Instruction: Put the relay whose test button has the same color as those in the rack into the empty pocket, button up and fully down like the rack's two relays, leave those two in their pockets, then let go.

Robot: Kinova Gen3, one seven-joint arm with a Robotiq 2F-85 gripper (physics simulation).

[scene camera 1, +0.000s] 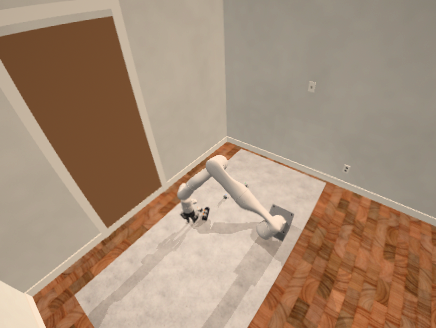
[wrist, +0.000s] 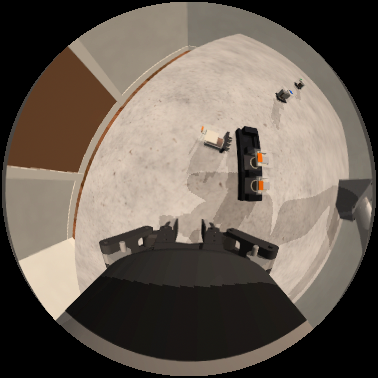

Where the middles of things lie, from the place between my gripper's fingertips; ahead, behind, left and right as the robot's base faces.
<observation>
The black rack (wrist: 246, 138) lies 4 cm behind my hand and 12 cm to the right of it.
</observation>
